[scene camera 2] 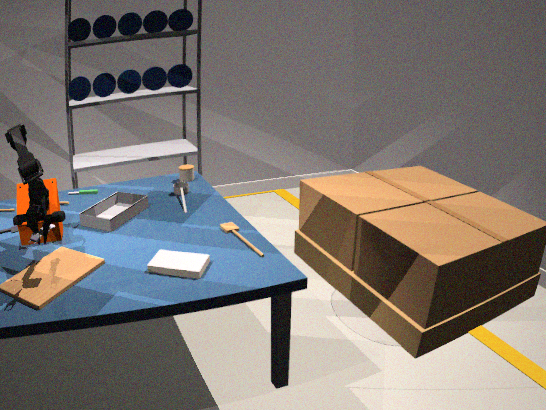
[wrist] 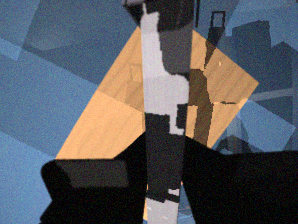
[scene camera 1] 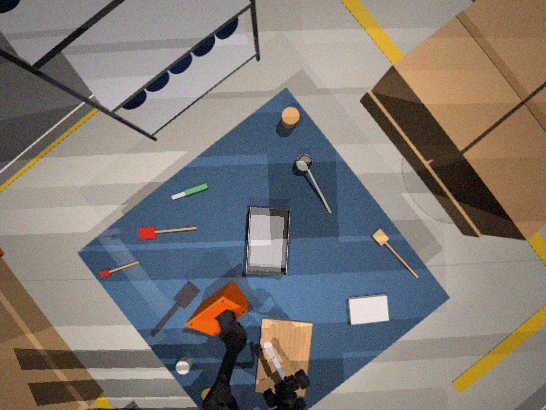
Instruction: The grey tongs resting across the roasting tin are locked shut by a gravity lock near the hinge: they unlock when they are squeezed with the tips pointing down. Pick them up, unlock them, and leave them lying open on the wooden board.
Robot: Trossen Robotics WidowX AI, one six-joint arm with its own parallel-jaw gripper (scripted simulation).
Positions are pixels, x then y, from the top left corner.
Labels:
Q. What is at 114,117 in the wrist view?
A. A wooden board.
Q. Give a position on a roasting tin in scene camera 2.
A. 109,214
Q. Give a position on a wooden board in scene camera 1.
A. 291,340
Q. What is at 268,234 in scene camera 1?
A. A roasting tin.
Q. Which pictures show the white block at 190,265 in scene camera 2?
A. Scene camera 2 and scene camera 1 only.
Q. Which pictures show the gripper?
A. Scene camera 2, the wrist view and scene camera 1: all of them.

